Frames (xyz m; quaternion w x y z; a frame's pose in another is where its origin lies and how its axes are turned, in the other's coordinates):
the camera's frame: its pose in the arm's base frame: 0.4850 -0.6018 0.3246 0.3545 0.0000 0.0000 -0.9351
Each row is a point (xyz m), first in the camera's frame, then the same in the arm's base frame.
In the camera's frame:
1: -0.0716 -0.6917 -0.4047
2: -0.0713 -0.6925 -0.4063
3: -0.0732 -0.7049 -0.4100
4: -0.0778 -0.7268 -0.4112
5: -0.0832 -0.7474 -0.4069
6: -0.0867 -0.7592 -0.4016
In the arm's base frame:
1: 0.0801 -0.0365 -0.0801
2: 0.0793 -0.0361 -0.0817
3: 0.0725 -0.0255 -0.0854
4: 0.0614 -0.0061 -0.0866
5: 0.0518 0.0129 -0.0823
6: 0.0466 0.0241 -0.0770

